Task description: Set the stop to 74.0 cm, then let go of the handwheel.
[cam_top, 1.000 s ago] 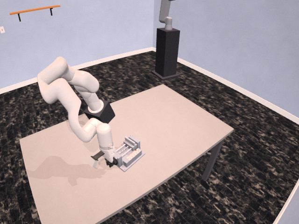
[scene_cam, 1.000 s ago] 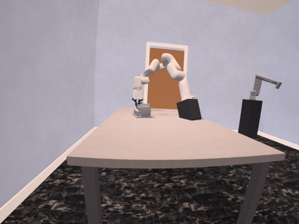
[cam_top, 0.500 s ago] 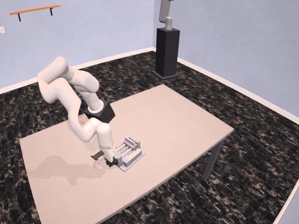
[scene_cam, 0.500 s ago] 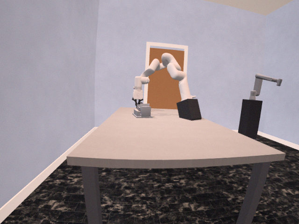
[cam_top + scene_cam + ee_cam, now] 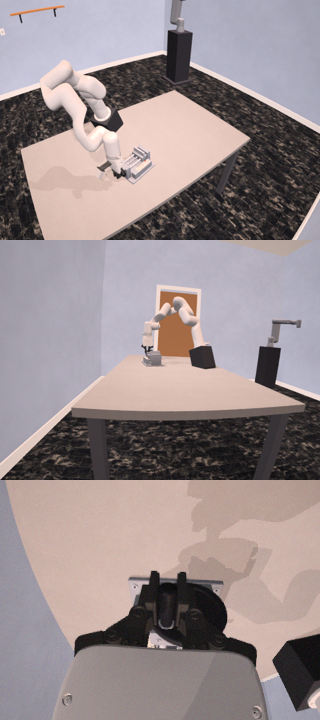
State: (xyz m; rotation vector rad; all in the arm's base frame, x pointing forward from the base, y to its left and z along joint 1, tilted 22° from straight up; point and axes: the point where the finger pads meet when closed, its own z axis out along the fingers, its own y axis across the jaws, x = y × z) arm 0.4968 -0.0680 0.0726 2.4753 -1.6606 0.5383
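My hand is 1 cm to the right of the handwheel knob. From my hand the other things lie so: sliding stop block: 8 cm behind, 18 cm to the left, 1 cm below; black handwheel: 1 cm behind, 2 cm to the left, 1 cm below.
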